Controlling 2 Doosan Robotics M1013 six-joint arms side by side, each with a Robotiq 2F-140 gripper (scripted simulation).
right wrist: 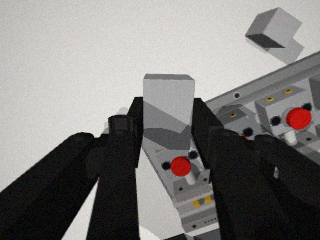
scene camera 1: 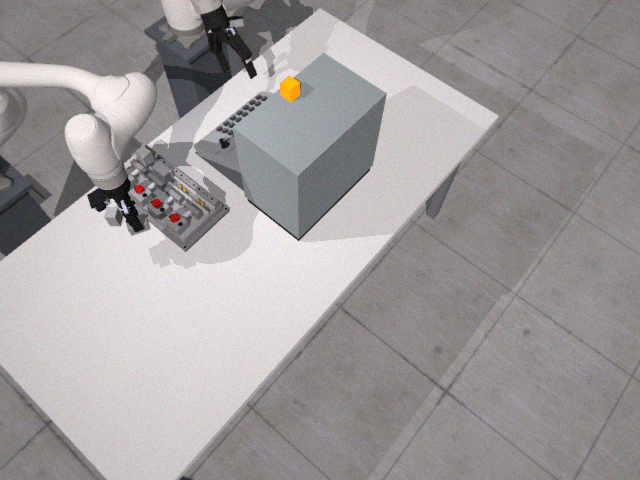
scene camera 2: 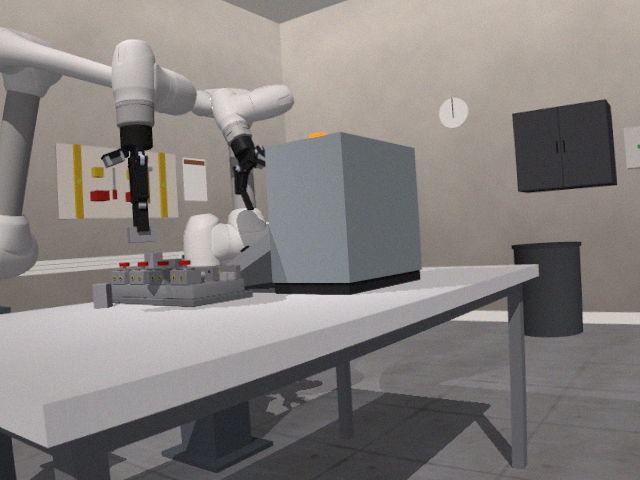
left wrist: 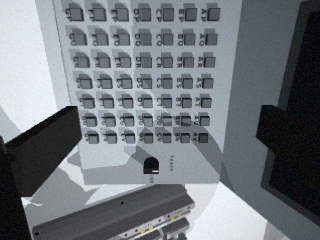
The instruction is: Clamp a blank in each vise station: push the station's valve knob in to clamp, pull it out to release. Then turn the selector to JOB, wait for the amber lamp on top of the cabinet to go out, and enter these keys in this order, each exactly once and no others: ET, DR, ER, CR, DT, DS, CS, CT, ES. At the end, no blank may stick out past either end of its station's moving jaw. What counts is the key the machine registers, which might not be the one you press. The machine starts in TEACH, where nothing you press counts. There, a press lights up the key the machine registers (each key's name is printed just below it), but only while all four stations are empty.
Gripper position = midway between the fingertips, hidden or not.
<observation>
I see my left gripper (scene camera 1: 240, 73), my right gripper (scene camera 2: 141, 231), a grey blank (right wrist: 269, 31) and a grey blank (right wrist: 168, 99).
My left gripper is seen too in scene camera 2 (scene camera 2: 265, 198) and in the left wrist view (left wrist: 169, 122). My right gripper shows as well in the right wrist view (right wrist: 167, 112) and in scene camera 1 (scene camera 1: 137, 223).
</observation>
